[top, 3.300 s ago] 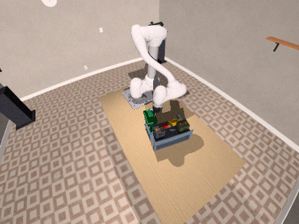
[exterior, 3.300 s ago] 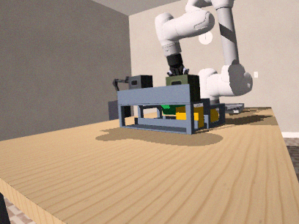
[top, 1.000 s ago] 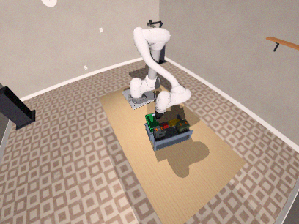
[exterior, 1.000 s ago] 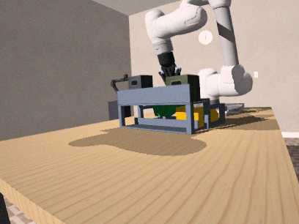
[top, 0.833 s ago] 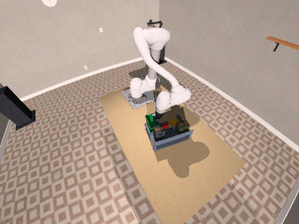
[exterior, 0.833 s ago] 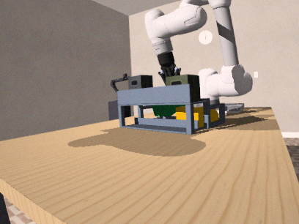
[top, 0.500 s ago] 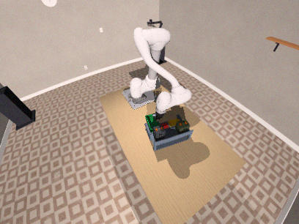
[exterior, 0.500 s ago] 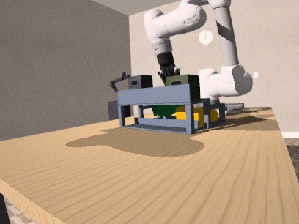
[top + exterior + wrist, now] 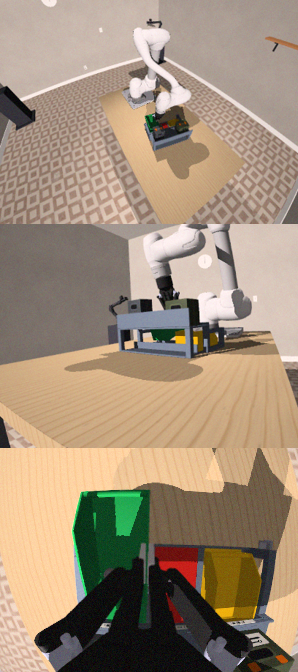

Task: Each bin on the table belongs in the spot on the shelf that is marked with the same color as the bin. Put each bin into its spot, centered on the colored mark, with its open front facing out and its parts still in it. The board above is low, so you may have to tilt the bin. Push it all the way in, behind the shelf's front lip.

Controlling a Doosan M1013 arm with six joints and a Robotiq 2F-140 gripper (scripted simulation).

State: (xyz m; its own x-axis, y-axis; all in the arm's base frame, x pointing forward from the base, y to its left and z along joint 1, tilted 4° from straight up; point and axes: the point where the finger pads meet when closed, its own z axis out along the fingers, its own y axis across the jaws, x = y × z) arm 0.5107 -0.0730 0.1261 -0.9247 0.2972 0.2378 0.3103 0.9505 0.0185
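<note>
My hand is 4 cm to the left of the green bin, 4 cm above it and 3 cm past it. From my hand the other things lie so: dark box 15 cm ahead, 10 cm to the right, 4 cm above; yellow bin 14 cm to the left, 13 cm ahead, 8 cm below.
</note>
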